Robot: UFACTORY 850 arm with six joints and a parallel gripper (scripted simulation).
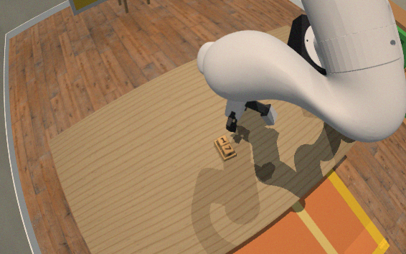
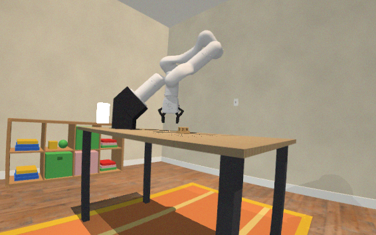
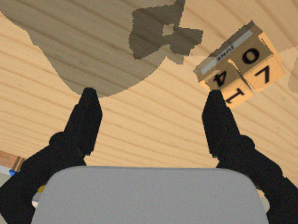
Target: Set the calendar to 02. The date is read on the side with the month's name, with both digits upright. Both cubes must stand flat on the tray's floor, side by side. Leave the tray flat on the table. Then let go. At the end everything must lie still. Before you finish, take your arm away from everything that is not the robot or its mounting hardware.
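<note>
The wooden cube lies 70 mm ahead of my hand, 50 mm below it and 30 mm to the left of it. Round my hand: wooden calendar tray: 70 mm ahead, 60 mm below, 50 mm to the left.
</note>
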